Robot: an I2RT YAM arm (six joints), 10 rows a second.
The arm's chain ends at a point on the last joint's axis. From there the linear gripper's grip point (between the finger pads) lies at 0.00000 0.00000 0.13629 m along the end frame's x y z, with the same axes.
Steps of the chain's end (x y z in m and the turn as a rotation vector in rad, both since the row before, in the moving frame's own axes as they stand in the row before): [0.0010 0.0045 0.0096 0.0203 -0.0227 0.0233]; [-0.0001 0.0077 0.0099 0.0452 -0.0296 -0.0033]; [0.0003 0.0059 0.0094 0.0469 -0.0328 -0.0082]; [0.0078 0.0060 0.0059 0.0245 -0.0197 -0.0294]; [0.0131 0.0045 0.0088 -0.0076 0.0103 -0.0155]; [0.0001 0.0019 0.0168 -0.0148 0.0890 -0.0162]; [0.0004 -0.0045 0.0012 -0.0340 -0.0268 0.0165]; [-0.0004 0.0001 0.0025 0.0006 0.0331 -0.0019]
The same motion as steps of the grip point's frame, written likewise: [-0.0021 0.0017 0.0095 0.0203 -0.0227 0.0233]; [-0.0041 0.0015 0.0097 0.0452 -0.0296 -0.0033]; [-0.0042 -0.0005 0.0092 0.0469 -0.0328 -0.0082]; [0.0051 0.0027 0.0058 0.0245 -0.0197 -0.0294]; [0.0145 0.0055 0.0088 -0.0076 0.0103 -0.0155]; [0.0122 0.0038 0.0162 -0.0148 0.0890 -0.0162]; [-0.0033 0.0001 0.0011 -0.0340 -0.0268 0.0165]; [0.0041 0.0000 0.0024 0.0006 0.0331 -0.0019]
